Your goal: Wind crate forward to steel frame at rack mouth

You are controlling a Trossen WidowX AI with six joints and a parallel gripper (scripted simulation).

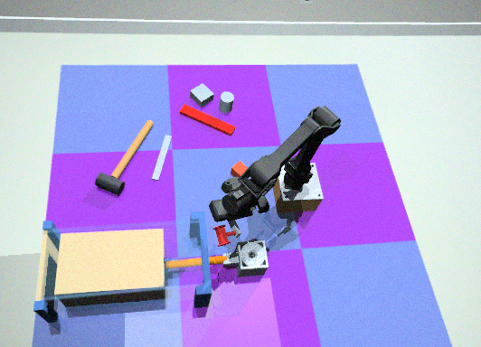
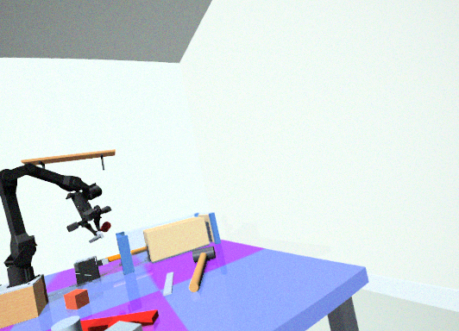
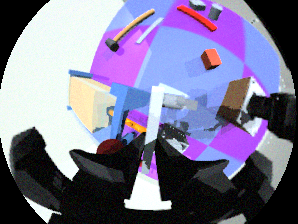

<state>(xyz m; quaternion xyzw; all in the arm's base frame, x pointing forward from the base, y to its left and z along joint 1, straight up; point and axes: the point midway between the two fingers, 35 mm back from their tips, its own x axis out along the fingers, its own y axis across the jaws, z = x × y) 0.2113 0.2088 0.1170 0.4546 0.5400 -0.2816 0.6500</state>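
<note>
Now: the red knob 60 mm to the left of my gripper tip, 20 mm above it and 10 mm ahead of it. Round my gripper tip: winch handle: 10 mm to the left, 10 mm above; then winch: 160 mm below, 110 mm behind, 60 mm to the left; then grey strip: 300 mm to the right, 270 mm ahead, 190 mm below.
</note>
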